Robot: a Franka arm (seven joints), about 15 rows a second.
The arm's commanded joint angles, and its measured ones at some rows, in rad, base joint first. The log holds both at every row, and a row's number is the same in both.
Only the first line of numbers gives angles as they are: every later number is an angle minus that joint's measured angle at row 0.
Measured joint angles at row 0: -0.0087 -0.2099 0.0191 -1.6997 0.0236 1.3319 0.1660
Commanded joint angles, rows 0 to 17: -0.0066 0.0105 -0.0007 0.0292 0.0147 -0.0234 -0.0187; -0.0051 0.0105 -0.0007 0.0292 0.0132 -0.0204 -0.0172; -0.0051 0.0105 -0.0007 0.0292 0.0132 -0.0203 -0.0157; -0.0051 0.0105 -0.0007 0.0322 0.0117 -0.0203 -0.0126; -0.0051 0.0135 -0.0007 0.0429 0.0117 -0.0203 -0.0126; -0.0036 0.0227 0.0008 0.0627 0.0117 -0.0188 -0.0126; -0.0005 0.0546 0.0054 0.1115 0.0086 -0.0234 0.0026; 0.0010 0.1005 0.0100 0.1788 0.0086 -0.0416 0.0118; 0.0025 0.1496 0.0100 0.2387 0.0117 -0.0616 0.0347; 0.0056 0.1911 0.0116 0.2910 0.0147 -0.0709 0.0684; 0.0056 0.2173 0.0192 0.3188 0.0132 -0.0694 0.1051; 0.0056 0.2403 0.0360 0.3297 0.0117 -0.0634 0.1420; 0.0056 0.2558 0.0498 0.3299 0.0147 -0.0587 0.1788; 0.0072 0.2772 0.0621 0.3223 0.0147 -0.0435 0.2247; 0.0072 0.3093 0.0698 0.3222 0.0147 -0.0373 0.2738; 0.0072 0.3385 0.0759 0.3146 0.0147 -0.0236 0.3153; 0.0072 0.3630 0.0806 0.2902 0.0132 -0.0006 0.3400; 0.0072 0.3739 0.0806 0.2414 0.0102 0.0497 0.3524
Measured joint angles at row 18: 0.0091 0.3272 0.0769 0.2702 0.0032 -0.0005 0.2956
